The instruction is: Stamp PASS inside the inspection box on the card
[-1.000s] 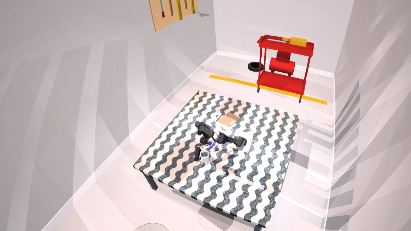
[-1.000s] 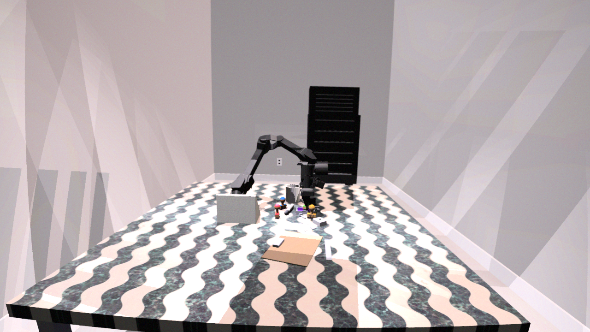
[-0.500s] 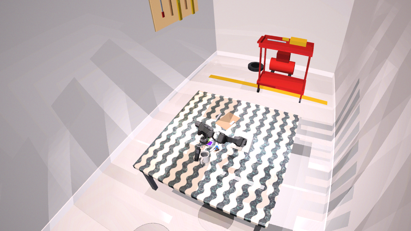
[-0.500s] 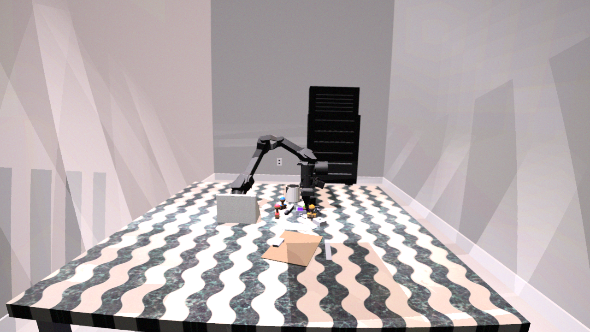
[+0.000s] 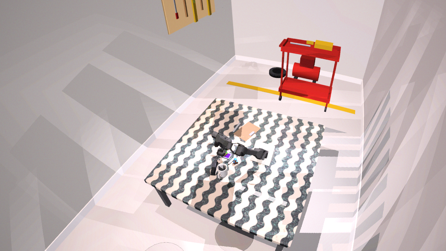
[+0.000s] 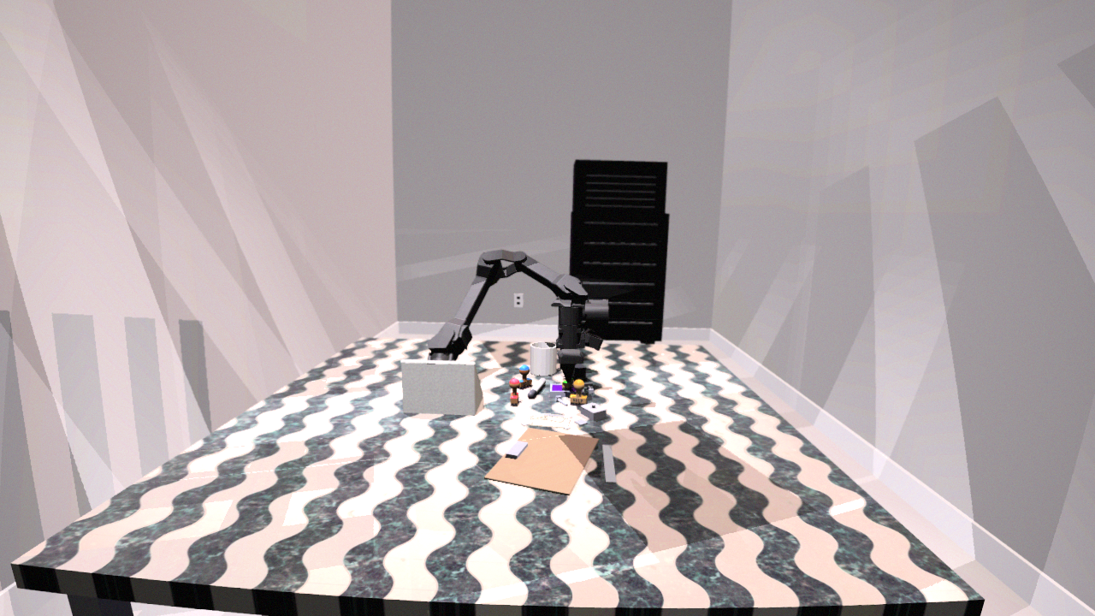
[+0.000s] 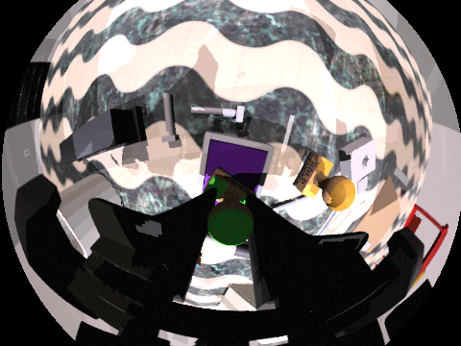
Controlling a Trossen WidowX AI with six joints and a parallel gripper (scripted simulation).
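Right now my gripper tip is 30 mm above the ink pad. Round my gripper tip: blue stamp: 120 mm behind, 40 mm to the left, 20 mm below; then yellow stamp: 80 mm to the right, 20 mm below, 20 mm ahead; then green stamp: right at my gripper tip.
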